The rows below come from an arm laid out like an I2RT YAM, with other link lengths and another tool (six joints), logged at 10 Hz.
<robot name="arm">
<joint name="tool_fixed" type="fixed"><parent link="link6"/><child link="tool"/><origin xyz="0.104 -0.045 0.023" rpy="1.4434 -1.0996 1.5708"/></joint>
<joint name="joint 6" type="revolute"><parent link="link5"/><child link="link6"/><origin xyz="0.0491 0 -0.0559" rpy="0 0 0"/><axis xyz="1 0 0"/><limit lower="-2.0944" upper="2.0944"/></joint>
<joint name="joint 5" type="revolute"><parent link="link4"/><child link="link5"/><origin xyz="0.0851 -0.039 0.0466" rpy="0 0 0"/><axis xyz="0 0 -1"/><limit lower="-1.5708" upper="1.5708"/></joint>
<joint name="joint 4" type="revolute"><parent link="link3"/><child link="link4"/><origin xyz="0.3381 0.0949 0.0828" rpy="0 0 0"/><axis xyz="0 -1 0"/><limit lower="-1.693" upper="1.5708"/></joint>
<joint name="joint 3" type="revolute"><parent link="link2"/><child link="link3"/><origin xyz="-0.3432 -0.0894 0" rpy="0 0 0"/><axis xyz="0 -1 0"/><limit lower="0" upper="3.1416"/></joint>
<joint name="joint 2" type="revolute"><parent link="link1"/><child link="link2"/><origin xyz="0.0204 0.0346 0.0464" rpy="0 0 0"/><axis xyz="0 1 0"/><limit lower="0" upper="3.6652"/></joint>
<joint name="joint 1" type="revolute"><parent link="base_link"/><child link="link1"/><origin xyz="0 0 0.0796" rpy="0 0 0"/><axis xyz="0 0 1"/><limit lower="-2.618" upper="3.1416"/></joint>
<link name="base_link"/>
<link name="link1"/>
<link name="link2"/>
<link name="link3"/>
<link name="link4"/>
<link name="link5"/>
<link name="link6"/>
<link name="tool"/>
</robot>
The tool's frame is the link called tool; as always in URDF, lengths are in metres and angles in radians.
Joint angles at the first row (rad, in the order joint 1, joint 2, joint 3, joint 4, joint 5, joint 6):
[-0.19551 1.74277 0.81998 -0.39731 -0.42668 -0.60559]
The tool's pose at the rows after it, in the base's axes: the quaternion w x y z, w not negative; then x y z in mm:
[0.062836 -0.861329 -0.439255 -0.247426 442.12 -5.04 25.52]
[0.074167 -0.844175 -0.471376 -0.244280 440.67 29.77 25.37]
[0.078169 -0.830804 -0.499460 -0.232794 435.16 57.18 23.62]
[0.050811 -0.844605 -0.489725 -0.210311 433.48 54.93 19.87]
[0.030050 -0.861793 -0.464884 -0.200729 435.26 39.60 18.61]
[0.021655 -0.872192 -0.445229 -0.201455 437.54 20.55 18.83]
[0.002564 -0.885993 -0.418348 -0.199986 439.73 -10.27 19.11]
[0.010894 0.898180 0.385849 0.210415 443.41 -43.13 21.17]
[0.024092 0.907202 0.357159 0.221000 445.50 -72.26 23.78]
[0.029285 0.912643 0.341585 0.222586 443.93 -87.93 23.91]
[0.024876 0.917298 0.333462 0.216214 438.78 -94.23 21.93]
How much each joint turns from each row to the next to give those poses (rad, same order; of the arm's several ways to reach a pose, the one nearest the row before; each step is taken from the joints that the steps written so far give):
[0.08699 0.00000 0.00002 -0.00154 -0.01411 0.04845]
[0.07820 0.00001 -0.00002 -0.00188 -0.00229 0.00268]
[0.06827 -0.00003 -0.00001 -0.01223 0.01640 0.00075]
[0.02710 0.00000 0.00001 -0.00114 0.07820 0.05341]
[-0.01489 0.00000 -0.00001 0.00648 0.04654 0.04425]
[-0.04042 0.00001 0.00001 0.00496 0.00801 0.00496]
[-0.06143 0.00039 0.00000 0.00841 0.02480 -0.00077]
[-0.07326 0.00078 0.00002 0.02555 -0.00001 -0.00001]
[-0.06370 -0.00002 -0.00001 0.02631 -0.00076 0.00038]
[-0.03469 0.00115 -0.00003 0.00614 0.00001 -0.00036]
[-0.01756 0.00078 0.00003 -0.01679 -0.00382 -0.00001]

